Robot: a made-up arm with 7 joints.
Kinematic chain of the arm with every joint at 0, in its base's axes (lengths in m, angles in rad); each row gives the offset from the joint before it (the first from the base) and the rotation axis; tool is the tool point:
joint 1: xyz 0 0.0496 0 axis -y
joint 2: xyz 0 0.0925 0 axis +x
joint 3: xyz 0 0 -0.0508 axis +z
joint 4: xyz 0 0 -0.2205 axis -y
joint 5: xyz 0 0 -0.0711 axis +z
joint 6: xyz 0 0 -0.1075 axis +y
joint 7: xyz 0 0 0 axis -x
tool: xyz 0 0 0
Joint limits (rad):
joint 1: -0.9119..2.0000
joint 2: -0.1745..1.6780
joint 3: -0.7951..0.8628
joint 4: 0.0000..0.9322
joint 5: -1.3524..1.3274
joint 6: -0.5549..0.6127
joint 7: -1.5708..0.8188
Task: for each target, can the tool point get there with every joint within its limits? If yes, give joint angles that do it. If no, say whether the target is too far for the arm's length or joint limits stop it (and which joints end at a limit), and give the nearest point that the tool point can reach.
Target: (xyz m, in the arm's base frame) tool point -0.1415 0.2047 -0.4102
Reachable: yes | joints -0.5134 0.1802 -0.1888 0.4622 -0.8932 -0.3481 0.2439
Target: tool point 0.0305 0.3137 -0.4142
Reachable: yes | joints 0.0311 0.3819 0.2534 0.1019 -0.9533 0.0254 -1.3014
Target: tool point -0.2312 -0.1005 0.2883
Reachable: no: joint limits stop it (at a limit: joint 1, joint 2, joint 4) | nearest point 0.2765 -0.0053 0.2551 | short by 0.518 m
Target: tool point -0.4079 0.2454 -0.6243
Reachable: no: too far | nearest point -0.2438 0.2038 -0.3731 | short by 0.303 m
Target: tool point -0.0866 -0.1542 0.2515
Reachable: no: joint limits stop it (at a limit: joint 1, joint 2, joint 3, joint 4) | nearest point 0.2803 -0.0243 0.2387 | short by 0.389 m
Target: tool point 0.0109 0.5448 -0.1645
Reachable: yes | joints -0.3869 1.0939 0.6346 0.5257 -0.2163 0.0643 0.1175
